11 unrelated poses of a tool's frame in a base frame.
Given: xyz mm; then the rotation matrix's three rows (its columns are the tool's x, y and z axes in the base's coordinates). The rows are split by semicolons.
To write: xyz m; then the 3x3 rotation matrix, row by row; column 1 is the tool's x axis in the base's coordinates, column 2 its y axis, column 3 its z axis. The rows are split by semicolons. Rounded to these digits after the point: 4 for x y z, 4 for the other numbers.
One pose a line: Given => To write
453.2 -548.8 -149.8; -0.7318 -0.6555 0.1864; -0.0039 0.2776 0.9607; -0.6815 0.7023 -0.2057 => 0.4532 -0.5488 -0.1498; -0.7318 -0.6555 0.1864; -0.0039 0.2776 0.9607; -0.6815 0.7023 -0.2057
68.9 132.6 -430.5; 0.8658 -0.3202 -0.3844; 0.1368 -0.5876 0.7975; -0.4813 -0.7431 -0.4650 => 0.0689 0.1326 -0.4305; 0.8658 -0.3202 -0.3844; 0.1368 -0.5876 0.7975; -0.4813 -0.7431 -0.4650
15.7 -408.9 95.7; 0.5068 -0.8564 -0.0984; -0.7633 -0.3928 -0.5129; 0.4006 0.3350 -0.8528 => 0.0157 -0.4089 0.0957; 0.5068 -0.8564 -0.0984; -0.7633 -0.3928 -0.5129; 0.4006 0.3350 -0.8528
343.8 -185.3 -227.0; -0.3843 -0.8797 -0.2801; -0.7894 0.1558 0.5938; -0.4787 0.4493 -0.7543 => 0.3438 -0.1853 -0.2270; -0.3843 -0.8797 -0.2801; -0.7894 0.1558 0.5938; -0.4787 0.4493 -0.7543
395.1 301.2 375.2; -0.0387 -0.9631 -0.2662; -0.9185 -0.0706 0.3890; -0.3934 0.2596 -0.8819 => 0.3951 0.3012 0.3752; -0.0387 -0.9631 -0.2662; -0.9185 -0.0706 0.3890; -0.3934 0.2596 -0.8819
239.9 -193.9 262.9; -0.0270 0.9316 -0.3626; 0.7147 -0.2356 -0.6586; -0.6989 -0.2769 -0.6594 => 0.2399 -0.1939 0.2629; -0.0270 0.9316 -0.3626; 0.7147 -0.2356 -0.6586; -0.6989 -0.2769 -0.6594
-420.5 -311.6 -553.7; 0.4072 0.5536 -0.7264; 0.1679 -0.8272 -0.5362; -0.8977 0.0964 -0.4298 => -0.4205 -0.3116 -0.5537; 0.4072 0.5536 -0.7264; 0.1679 -0.8272 -0.5362; -0.8977 0.0964 -0.4298
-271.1 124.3 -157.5; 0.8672 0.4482 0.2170; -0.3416 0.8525 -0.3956; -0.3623 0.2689 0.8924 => -0.2711 0.1243 -0.1575; 0.8672 0.4482 0.2170; -0.3416 0.8525 -0.3956; -0.3623 0.2689 0.8924
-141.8 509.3 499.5; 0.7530 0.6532 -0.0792; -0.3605 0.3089 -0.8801; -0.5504 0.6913 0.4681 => -0.1418 0.5093 0.4995; 0.7530 0.6532 -0.0792; -0.3605 0.3089 -0.8801; -0.5504 0.6913 0.4681
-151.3 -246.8 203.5; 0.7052 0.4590 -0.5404; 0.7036 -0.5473 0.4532; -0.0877 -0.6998 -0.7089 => -0.1513 -0.2468 0.2035; 0.7052 0.4590 -0.5404; 0.7036 -0.5473 0.4532; -0.0877 -0.6998 -0.7089
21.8 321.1 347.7; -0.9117 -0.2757 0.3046; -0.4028 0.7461 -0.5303; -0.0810 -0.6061 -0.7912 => 0.0218 0.3211 0.3477; -0.9117 -0.2757 0.3046; -0.4028 0.7461 -0.5303; -0.0810 -0.6061 -0.7912
